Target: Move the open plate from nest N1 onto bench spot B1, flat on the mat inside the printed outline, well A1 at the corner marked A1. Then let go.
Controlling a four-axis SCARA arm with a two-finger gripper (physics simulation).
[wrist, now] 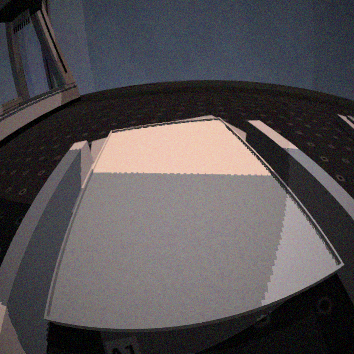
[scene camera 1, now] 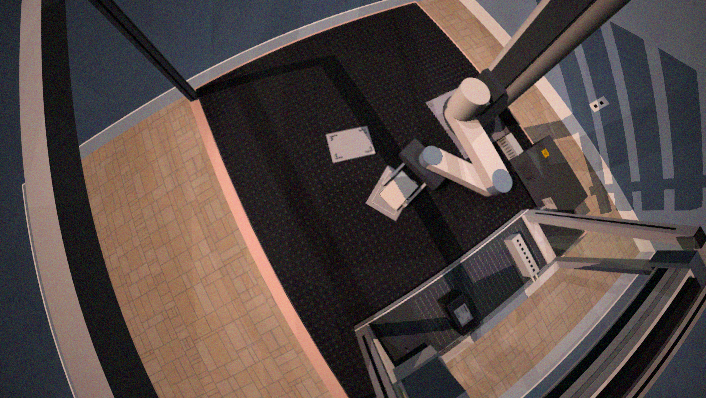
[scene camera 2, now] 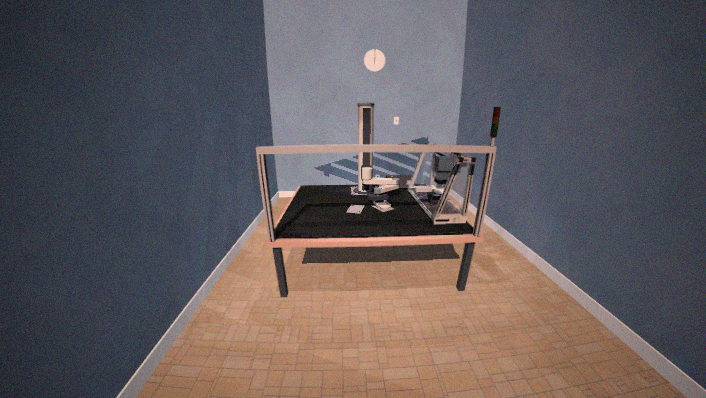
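Pixels of known places: gripper, between the fingertips: (wrist: 169, 142) (scene camera 1: 393, 196) (scene camera 2: 384, 206); arm's base, origin of its link: (scene camera 2: 365, 191).
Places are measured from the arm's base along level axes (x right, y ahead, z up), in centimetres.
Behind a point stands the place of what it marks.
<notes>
The open plate (scene camera 1: 400, 189) {z 2.8, x -12.2, y 46.4 cm} (scene camera 2: 383, 205) {z 2.7, x -12.2, y 48.3 cm} (wrist: 175, 240) {z 2.8, x -11.5, y 43.2 cm} is pale and flat. It is over nest N1 (scene camera 1: 381, 206) {z 1.5, x -14.0, y 55.5 cm} (wrist: 240, 132) {z 1.5, x -7.7, y 54.8 cm}, turned against its outline; its contact with the nest is hidden. An A1 label shows below its near edge in the wrist view. My gripper (scene camera 1: 394, 194) {z 2.7, x -12.9, y 50.1 cm} (wrist: 169, 142) {z 2.7, x -12.9, y 50.1 cm} is open about as wide as the plate, one finger along each side. The fingers lie close to the edges, and no firm grip on the plate shows. Bench spot B1 (scene camera 1: 350, 145) {z 2.5, x 11.6, y 53.7 cm} (scene camera 2: 355, 209) {z 2.5, x 12.6, y 55.8 cm} is a white rectangle with corner marks; its A1 mark is too small to read.
A glass-walled enclosure (scene camera 2: 450, 219) {z 4.8, x -57.8, y 85.0 cm} stands on the right of the mat (scene camera 1: 280, 200) {z 1.3, x 6.0, y 86.2 cm} in scene camera 2. It holds a small black device (scene camera 1: 459, 311) {z 13.3, x -55.7, y 53.6 cm}. The arm's column (scene camera 2: 366, 135) {z 59.3, x -0.1, y 7.6 cm} stands at the back. A dark box (scene camera 1: 550, 172) {z 12.8, x -37.3, y -8.5 cm} with a yellow label is near it.
</notes>
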